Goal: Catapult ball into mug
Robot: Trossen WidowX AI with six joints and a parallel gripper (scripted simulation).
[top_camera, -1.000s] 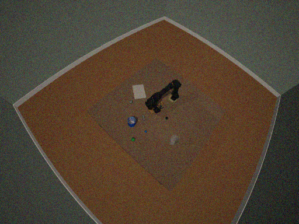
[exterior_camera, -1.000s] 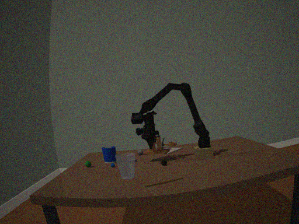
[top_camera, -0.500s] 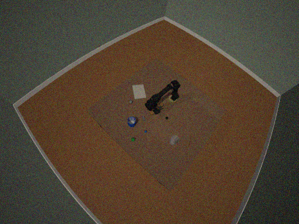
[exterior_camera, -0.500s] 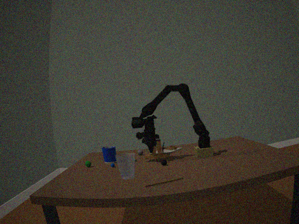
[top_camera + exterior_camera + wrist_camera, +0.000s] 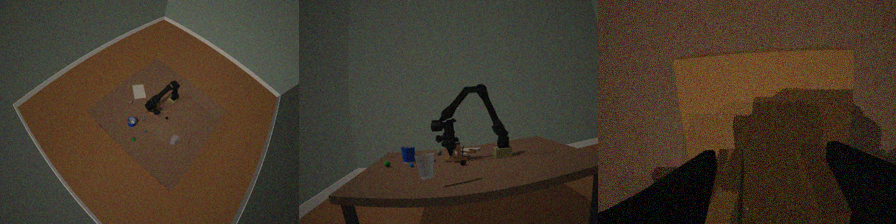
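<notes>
My gripper tip is now 5 cm past the dark ball, 19 cm to the right of it and 2 cm above it. The rest, counted from my gripper tip: small blue ball (24 cm ahead, 10 cm to the left, 2 cm below); then grey ball (7 cm ahead, 27 cm to the right, 1 cm below); then wooden catapult (6 cm behind, 4 cm to the left, 2 cm above).
</notes>
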